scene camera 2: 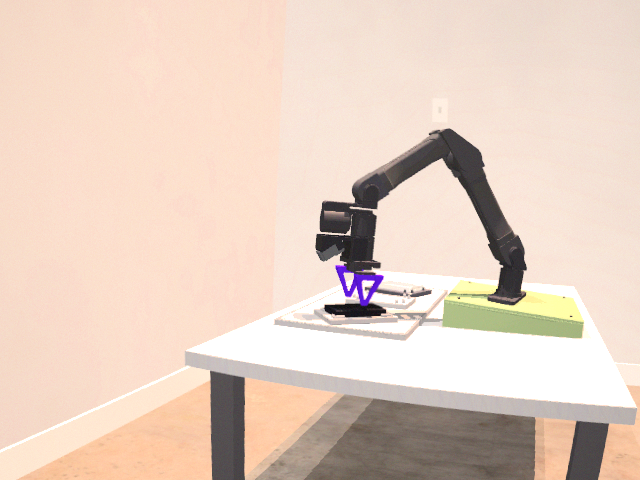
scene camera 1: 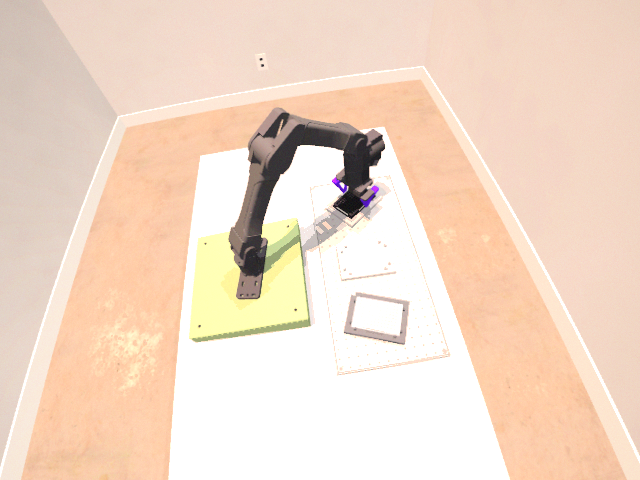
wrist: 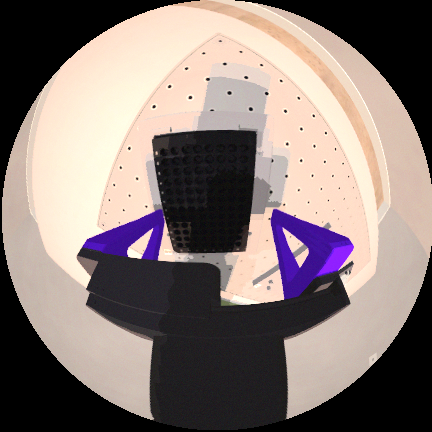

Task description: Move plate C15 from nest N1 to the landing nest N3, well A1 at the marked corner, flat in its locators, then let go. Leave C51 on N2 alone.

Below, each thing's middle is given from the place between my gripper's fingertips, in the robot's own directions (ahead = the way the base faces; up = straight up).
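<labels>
As for the black well plate (scene camera 2: pixel 349 310), I find my hand 1 cm to the right of it and 2 cm above it.
</labels>
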